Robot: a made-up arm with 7 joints. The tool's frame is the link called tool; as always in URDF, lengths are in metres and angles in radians. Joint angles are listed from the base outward. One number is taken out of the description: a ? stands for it. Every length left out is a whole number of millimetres.
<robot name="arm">
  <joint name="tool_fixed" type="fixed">
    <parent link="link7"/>
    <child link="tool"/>
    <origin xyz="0 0 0" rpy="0 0 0"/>
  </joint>
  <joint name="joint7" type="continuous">
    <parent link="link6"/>
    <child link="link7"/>
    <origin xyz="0 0 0" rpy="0 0 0"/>
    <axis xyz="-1 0 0"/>
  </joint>
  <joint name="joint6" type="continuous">
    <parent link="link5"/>
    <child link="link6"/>
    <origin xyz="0 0 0" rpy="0 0 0"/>
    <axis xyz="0 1 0"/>
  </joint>
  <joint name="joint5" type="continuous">
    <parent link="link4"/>
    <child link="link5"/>
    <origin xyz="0 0 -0.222" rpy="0 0 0"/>
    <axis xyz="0 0 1"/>
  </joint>
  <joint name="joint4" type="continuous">
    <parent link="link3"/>
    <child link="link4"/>
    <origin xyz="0 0 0" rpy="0 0 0"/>
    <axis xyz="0 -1 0"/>
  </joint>
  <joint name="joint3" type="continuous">
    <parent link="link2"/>
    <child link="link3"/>
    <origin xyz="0 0 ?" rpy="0 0 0"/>
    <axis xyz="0 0 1"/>
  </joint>
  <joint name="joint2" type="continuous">
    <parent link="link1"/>
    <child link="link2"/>
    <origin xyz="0 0 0" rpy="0 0 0"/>
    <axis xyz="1 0 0"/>
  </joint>
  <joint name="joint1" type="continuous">
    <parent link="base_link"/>
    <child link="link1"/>
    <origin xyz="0 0.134 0" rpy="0 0 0"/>
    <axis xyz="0 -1 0"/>
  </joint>
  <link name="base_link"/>
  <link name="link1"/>
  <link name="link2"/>
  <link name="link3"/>
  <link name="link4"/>
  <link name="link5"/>
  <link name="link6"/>
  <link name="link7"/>
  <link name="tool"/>
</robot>
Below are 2 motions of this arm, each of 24 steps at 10 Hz.
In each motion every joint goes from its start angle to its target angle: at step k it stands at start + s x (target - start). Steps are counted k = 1, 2, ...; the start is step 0. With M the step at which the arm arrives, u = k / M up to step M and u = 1 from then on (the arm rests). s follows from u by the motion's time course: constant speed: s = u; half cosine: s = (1 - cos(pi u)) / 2; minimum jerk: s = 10 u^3 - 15 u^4 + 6 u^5.
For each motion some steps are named. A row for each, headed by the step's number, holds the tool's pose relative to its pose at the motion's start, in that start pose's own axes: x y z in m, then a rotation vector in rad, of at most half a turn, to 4 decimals.
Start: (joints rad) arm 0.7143 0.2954 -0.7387 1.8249 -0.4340 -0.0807 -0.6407
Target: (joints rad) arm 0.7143 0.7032 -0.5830 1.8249 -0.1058 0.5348 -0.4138
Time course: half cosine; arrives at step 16
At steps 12, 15, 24:
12: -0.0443 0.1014 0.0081 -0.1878 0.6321 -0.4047
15: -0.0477 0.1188 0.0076 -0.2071 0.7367 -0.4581
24: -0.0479 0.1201 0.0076 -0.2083 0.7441 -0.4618

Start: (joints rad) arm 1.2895 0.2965 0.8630 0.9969 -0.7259 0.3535 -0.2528
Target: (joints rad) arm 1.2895 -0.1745 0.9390 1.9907 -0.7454 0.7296 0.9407
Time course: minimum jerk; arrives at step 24
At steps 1, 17, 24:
1: 0.0001 0.0000 0.0001 -0.0007 0.0000 0.0003
17: 0.0515 0.0512 0.1286 -0.7952 -0.1600 0.3727
24: 0.0532 0.0672 0.1550 -0.9297 -0.2178 0.4400

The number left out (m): -0.279
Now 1 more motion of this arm.
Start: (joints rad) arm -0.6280 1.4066 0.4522 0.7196 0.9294 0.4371 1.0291
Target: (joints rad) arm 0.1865 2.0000 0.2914 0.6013 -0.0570 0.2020 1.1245
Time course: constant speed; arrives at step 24
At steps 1, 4, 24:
1: 0.0135 -0.0012 0.0046 0.0211 0.0006 -0.0494
4: 0.0519 -0.0063 0.0231 0.0952 0.0028 -0.1911
24: 0.1691 -0.0835 0.2742 0.9002 0.1377 -0.7135

